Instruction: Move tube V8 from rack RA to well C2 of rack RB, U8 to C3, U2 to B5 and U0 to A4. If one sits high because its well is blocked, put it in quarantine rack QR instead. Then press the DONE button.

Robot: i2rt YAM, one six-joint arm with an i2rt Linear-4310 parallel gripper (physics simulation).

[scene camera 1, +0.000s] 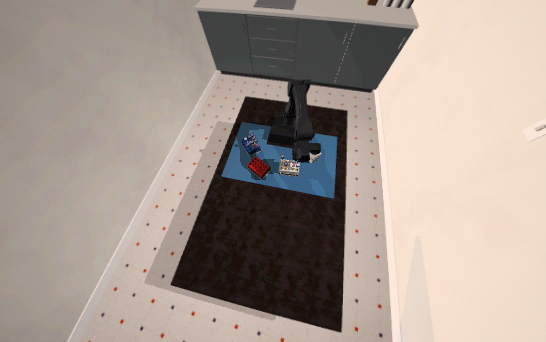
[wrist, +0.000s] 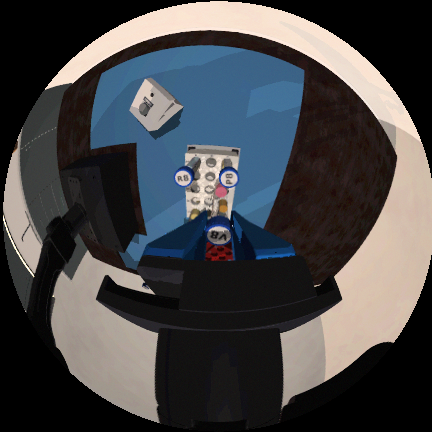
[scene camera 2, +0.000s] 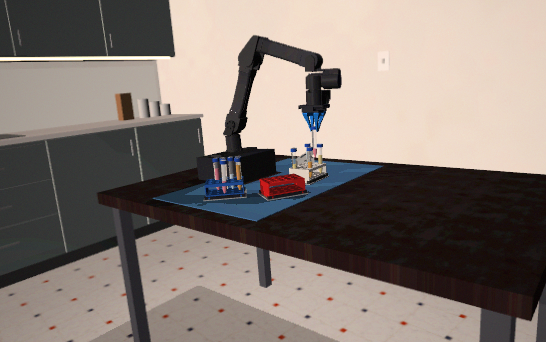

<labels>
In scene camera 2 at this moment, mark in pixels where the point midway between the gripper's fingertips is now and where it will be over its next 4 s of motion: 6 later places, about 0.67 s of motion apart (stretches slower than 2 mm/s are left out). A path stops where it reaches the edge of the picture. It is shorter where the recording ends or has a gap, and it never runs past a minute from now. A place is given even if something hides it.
My gripper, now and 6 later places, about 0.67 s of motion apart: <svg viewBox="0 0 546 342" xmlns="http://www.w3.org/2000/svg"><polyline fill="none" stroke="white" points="314,131 315,132 316,132 315,140 316,141 316,145 315,145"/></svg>
</labels>
